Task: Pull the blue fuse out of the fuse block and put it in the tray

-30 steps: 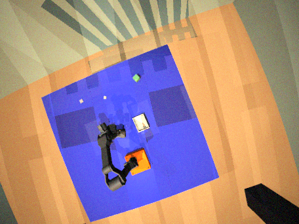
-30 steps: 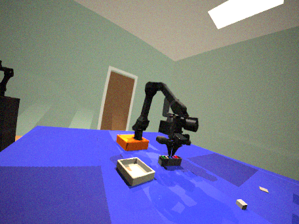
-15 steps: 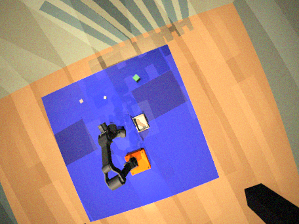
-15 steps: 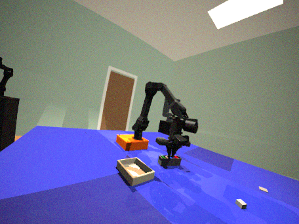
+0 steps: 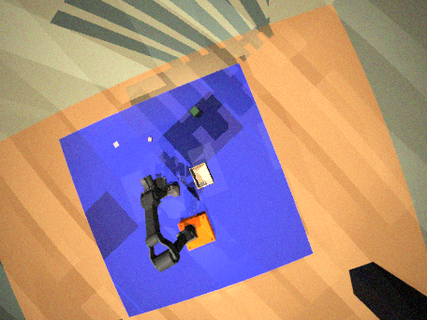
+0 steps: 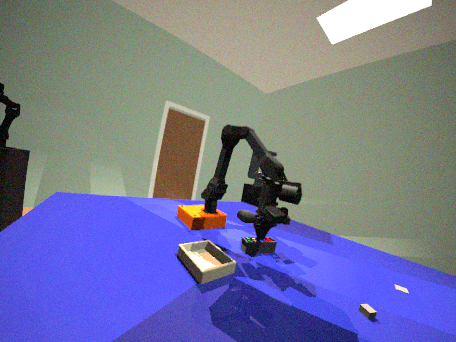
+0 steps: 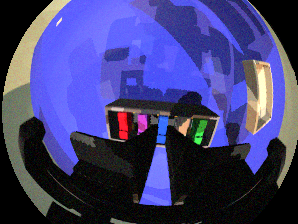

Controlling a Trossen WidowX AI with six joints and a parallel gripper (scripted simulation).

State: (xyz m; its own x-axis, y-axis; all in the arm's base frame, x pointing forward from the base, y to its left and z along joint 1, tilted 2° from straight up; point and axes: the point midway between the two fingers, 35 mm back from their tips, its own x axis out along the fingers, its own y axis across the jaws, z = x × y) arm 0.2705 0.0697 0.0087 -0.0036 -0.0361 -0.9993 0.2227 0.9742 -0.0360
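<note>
Right now the magenta fuse is 2 cm to the left of my gripper tip and 1 cm below it. Also, from my gripper tip: green fuse (4 cm to the right, 1 cm below, 1 cm behind); blue fuse (1 cm below); red fuse (4 cm to the left, 1 cm below, 1 cm ahead).
</note>
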